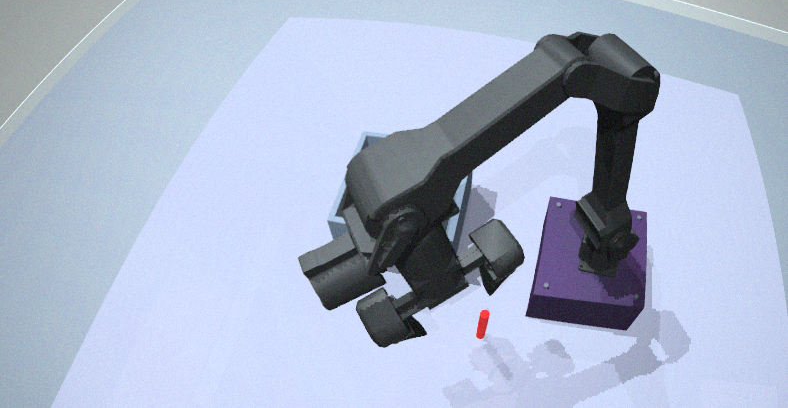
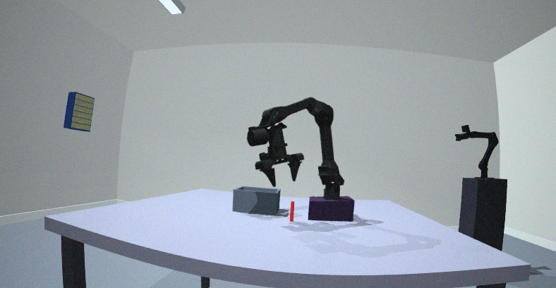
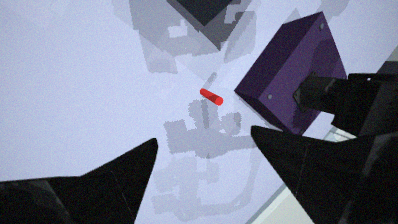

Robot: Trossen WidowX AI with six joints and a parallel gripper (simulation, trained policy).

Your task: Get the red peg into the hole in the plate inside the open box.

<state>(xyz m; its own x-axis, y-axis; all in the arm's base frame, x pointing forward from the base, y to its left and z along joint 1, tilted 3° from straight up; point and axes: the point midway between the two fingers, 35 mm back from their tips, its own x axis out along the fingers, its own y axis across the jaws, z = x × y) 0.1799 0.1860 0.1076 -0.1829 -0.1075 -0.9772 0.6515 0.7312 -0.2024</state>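
Right now my gripper tip is 30 mm past the red peg, 40 mm to the left of it and 110 mm above it. The rest, counted from my gripper tip: pale plate: 160 mm ahead, 210 mm to the right, 100 mm below; grey box: 160 mm ahead, 210 mm to the right, 120 mm below.
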